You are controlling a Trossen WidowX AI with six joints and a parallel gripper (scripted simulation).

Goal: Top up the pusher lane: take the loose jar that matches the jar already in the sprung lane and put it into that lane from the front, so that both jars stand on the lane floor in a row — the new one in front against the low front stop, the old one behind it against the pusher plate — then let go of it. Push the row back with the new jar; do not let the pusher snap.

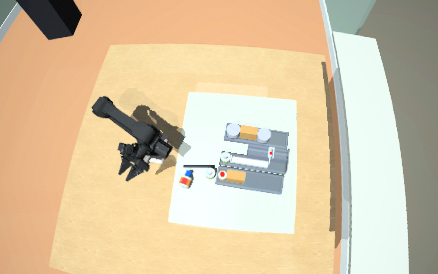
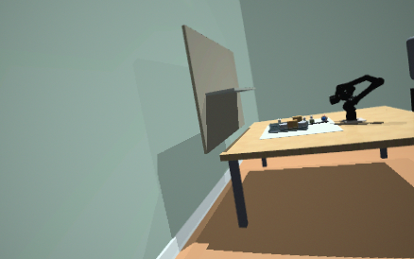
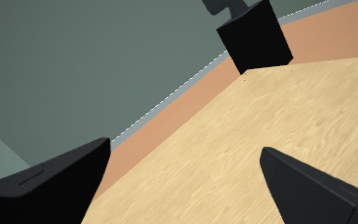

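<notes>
Right now the thin dark rod is 28 cm ahead of my gripper tip, 10 cm to the left of it and 18 cm below it. The rest, counted from my gripper tip: grey lane rack: 55 cm ahead, 13 cm to the left, 16 cm below.
</notes>
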